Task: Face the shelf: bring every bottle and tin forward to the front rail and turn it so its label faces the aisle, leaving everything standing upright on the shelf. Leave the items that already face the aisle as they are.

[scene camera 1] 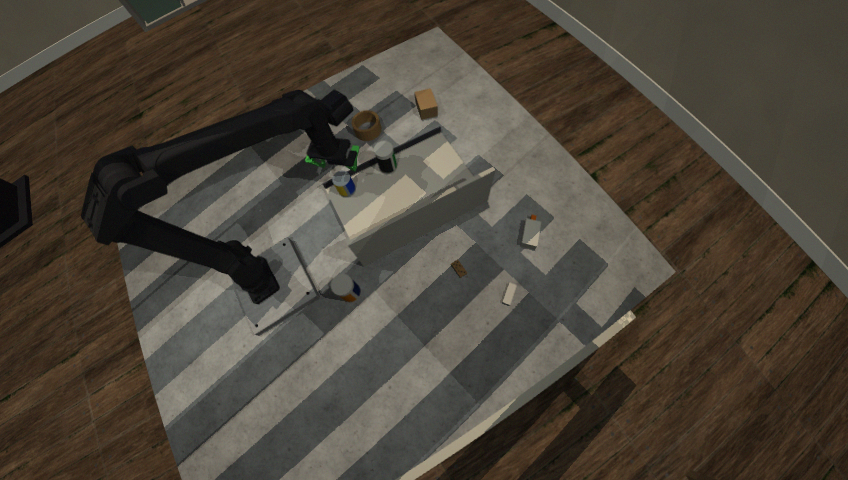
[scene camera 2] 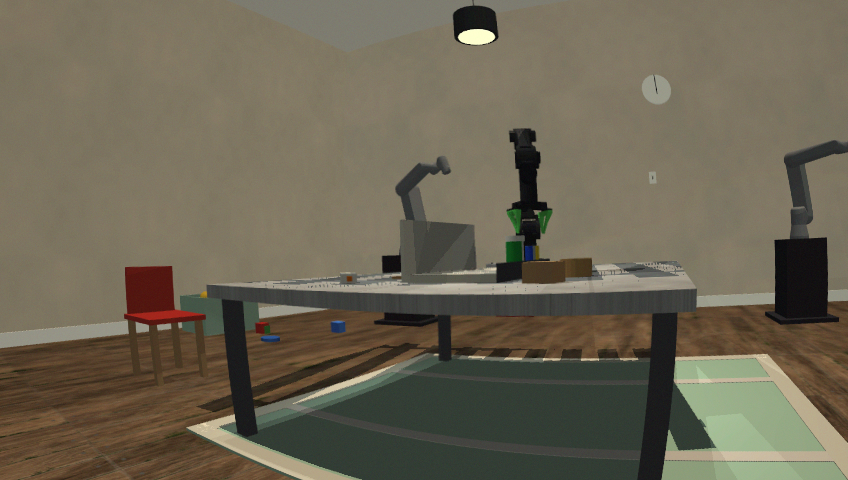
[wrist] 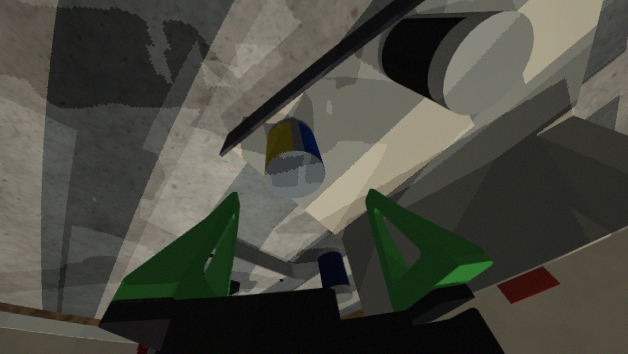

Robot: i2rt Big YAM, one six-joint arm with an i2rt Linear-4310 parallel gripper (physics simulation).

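Pixels of known places: gripper, fingertip midpoint: (scene camera 1: 340,167) (scene camera 2: 530,233) (wrist: 306,196); arm's base, origin of the base link: (scene camera 1: 260,280).
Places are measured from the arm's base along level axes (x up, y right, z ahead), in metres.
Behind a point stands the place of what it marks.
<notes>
My gripper (scene camera 1: 334,163) {x 0.103, y -0.112, z 0.378 m} (scene camera 2: 530,230) {x 0.103, y -0.112, z 0.378 m} (wrist: 306,196) {x 0.103, y -0.112, z 0.378 m} is open and empty, above the rail side of the shelf's left end in scene camera 1. A yellow-and-blue tin (scene camera 1: 345,185) {x 0.061, y -0.079, z 0.364 m} (scene camera 2: 528,252) {x 0.043, y -0.106, z 0.394 m} (wrist: 292,145) {x 0.056, y -0.128, z 0.384 m} stands upright below and beyond the fingertips, close behind the dark front rail (scene camera 1: 416,140) {x 0.011, y -0.120, z 0.643 m} (wrist: 300,87) {x 0.017, y -0.148, z 0.417 m}. Its yellow and blue sides both show in the wrist view. A larger black-and-green bottle (scene camera 1: 386,160) {x 0.070, y -0.072, z 0.507 m} (scene camera 2: 513,249) {x 0.054, y -0.100, z 0.545 m} (wrist: 415,55) {x 0.058, y -0.119, z 0.497 m} with a pale cap stands upright by the rail, farther along the shelf (scene camera 1: 380,208) {x -0.006, y 0.014, z 0.417 m}. A white-topped blue-and-orange tin (scene camera 1: 346,288) {x 0.070, y 0.196, z 0.213 m} (wrist: 333,270) {x 0.024, y 0.156, z 0.224 m} stands off the shelf.
The grey back panel (scene camera 1: 428,220) {x 0.054, y 0.158, z 0.499 m} (scene camera 2: 443,246) {x 0.072, y 0.145, z 0.494 m} rises opposite the rail. A brown ring (scene camera 1: 365,126) {x 0.023, y -0.256, z 0.529 m} and cardboard box (scene camera 1: 426,104) {x 0.021, y -0.220, z 0.754 m} (scene camera 2: 543,271) {x -0.001, y -0.250, z 0.802 m} lie outside the rail. A white box (scene camera 1: 530,231) {x -0.001, y 0.340, z 0.731 m}, brown block (scene camera 1: 458,268) {x -0.021, y 0.301, z 0.498 m} and white block (scene camera 1: 509,293) {x -0.017, y 0.443, z 0.569 m} lie behind the panel.
</notes>
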